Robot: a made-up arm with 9 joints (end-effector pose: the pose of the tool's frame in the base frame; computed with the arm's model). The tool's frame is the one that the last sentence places. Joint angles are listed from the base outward.
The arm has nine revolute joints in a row. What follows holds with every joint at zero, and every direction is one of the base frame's. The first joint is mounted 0.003 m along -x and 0.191 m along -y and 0.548 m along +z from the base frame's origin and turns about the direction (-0.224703, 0.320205, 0.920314), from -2.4 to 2.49 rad. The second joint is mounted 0.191 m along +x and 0.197 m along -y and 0.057 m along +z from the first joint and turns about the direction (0.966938, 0.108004, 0.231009), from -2.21 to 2.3 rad. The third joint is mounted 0.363 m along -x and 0.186 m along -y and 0.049 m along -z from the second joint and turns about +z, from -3.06 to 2.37 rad. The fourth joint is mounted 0.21 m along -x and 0.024 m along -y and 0.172 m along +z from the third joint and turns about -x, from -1.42 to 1.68 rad. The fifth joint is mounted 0.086 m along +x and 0.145 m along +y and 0.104 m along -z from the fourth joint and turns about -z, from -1.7 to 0.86 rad. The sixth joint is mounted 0.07 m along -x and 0.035 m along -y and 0.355 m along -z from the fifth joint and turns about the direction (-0.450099, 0.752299, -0.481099), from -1.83 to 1.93 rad. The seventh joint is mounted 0.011 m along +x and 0.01 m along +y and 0.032 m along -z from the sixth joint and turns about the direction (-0.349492, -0.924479, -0.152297), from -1.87 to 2.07 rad. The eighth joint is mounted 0.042 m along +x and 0.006 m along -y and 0.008 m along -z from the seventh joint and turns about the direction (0.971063, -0.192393, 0.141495), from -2.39 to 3.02 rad. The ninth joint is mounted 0.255 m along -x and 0.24 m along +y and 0.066 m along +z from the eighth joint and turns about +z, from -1.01 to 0.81 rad. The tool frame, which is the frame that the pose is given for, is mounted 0.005 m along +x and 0.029 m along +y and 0.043 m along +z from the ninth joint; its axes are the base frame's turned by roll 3.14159, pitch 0 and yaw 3.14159 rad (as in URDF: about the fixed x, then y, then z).
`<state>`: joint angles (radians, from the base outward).
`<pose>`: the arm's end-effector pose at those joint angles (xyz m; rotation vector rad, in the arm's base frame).
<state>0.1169 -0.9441 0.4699 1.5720 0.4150 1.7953 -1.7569 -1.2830 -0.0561</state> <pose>0.1229 -0.7964 1.0469 -2.2432 -1.1249 0.3945</pose>
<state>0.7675 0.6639 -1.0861 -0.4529 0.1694 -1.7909 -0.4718 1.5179 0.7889</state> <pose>-0.3023 -0.3196 0.3266 -0.8340 0.2478 1.4457</pose>
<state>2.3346 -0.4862 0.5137 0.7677 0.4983 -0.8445 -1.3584 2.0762 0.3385</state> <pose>0.8206 0.2421 0.6684 0.9962 -0.6209 -0.0312</pose>
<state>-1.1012 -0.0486 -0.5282 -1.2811 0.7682 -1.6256 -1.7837 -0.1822 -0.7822</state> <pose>-0.2362 0.1923 0.8022 0.9752 1.3790 1.4718</pose>
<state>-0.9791 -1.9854 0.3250 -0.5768 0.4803 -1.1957 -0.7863 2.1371 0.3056</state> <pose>-0.7258 0.0111 0.2673 -0.1689 1.8443 1.2754</pose>
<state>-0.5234 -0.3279 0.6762 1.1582 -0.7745 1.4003 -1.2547 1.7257 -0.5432</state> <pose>-0.2757 -0.6165 0.5845 2.1660 1.5173 -0.1012</pose>
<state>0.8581 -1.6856 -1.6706 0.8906 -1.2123 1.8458 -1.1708 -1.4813 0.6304</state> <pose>0.1511 -0.8866 0.3765 -1.3893 -0.7441 -0.6797</pose>
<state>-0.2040 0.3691 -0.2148 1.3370 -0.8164 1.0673 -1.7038 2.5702 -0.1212</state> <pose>-0.3645 -0.7806 0.5773 2.1095 1.0837 0.6855</pose>
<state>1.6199 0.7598 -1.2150 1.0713 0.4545 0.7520 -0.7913 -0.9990 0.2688</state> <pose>0.0162 -0.7511 0.4208 -0.5214 -0.2697 1.6319</pose>
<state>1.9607 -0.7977 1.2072 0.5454 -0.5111 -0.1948 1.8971 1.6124 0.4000</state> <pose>0.9001 0.1045 0.3100 0.8180 1.6413 -1.2703</pose>
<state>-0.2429 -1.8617 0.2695 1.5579 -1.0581 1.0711 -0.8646 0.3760 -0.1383</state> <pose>-0.5101 -0.3432 0.9508 -1.7200 1.0916 2.2007</pose>
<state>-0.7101 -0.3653 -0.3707 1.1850 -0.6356 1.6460 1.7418 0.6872 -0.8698</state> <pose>-1.0799 -0.1859 0.3461 -0.4391 -1.5540 2.3050</pose>
